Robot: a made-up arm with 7 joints. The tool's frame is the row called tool.
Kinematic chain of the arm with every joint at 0, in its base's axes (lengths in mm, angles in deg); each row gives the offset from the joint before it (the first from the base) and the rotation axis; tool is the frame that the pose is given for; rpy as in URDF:
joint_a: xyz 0 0 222.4 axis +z
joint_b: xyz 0 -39 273.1 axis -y
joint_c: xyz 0 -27.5 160.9 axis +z
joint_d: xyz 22.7 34 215.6 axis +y
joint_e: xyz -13.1 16.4 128 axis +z
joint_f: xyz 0 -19.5 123.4 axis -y
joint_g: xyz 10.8 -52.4 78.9 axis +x
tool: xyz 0 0 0 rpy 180 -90 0
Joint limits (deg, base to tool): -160..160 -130..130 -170..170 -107..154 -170..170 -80..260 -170..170
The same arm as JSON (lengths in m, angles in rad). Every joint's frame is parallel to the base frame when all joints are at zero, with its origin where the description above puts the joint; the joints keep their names.
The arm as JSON. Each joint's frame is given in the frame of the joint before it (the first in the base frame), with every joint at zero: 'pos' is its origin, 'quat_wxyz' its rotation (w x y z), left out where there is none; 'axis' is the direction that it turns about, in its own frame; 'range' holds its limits. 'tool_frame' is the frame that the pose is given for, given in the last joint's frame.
{
  "length_unit": "m",
  "angle_unit": "rad",
  "joints": [
    {
      "joint": "joint_a",
      "pos": [
        0.0,
        0.0,
        0.2224
      ],
      "axis": [
        0.0,
        0.0,
        1.0
      ],
      "range": [
        -2.7925,
        2.7925
      ]
    },
    {
      "joint": "joint_b",
      "pos": [
        0.0,
        -0.039,
        0.2731
      ],
      "axis": [
        0.0,
        -1.0,
        0.0
      ],
      "range": [
        -2.2689,
        2.2689
      ]
    },
    {
      "joint": "joint_c",
      "pos": [
        0.0,
        -0.0275,
        0.1609
      ],
      "axis": [
        0.0,
        0.0,
        1.0
      ],
      "range": [
        -2.9671,
        2.9671
      ]
    },
    {
      "joint": "joint_d",
      "pos": [
        0.0227,
        0.034,
        0.2156
      ],
      "axis": [
        0.0,
        1.0,
        0.0
      ],
      "range": [
        -1.8675,
        2.6878
      ]
    },
    {
      "joint": "joint_e",
      "pos": [
        -0.0131,
        0.0164,
        0.128
      ],
      "axis": [
        0.0,
        0.0,
        1.0
      ],
      "range": [
        -2.9671,
        2.9671
      ]
    },
    {
      "joint": "joint_f",
      "pos": [
        0.0,
        -0.0195,
        0.1234
      ],
      "axis": [
        0.0,
        -1.0,
        0.0
      ],
      "range": [
        -1.3963,
        4.5379
      ]
    },
    {
      "joint": "joint_g",
      "pos": [
        0.0108,
        -0.0524,
        0.0789
      ],
      "axis": [
        1.0,
        0.0,
        0.0
      ],
      "range": [
        -2.9671,
        2.9671
      ]
    }
  ],
  "tool_frame": {
    "pos": [
      0.0,
      0.0,
      0.0
    ],
    "quat_wxyz": [
      0.0,
      0.707107,
      0.0,
      0.707107
    ]
  }
}

